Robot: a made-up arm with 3 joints. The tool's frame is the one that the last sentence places.
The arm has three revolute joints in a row. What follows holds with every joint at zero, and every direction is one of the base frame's. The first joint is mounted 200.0 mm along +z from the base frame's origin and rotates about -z. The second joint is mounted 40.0 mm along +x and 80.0 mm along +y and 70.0 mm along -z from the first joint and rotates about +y. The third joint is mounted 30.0 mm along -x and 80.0 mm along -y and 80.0 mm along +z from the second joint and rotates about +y. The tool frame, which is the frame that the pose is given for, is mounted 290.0 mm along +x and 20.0 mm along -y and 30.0 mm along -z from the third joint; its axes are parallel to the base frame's.
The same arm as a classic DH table. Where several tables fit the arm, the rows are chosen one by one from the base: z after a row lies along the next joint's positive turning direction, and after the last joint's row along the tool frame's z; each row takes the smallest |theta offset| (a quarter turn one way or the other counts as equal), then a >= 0, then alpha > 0; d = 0 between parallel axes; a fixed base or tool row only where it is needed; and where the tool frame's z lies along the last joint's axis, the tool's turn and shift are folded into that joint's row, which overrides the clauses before.
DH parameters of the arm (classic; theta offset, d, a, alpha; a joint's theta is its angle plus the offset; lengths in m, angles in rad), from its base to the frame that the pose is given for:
base (fixed): 0 0 0 3.1416
joint 1: 0 -0.13 0.04 1.5708
joint 2: 1.212 0 -0.0854 0
joint 3: -1.212 -0.02 0.29 1.5708
tool (fixed): 0 -0.03 0 0

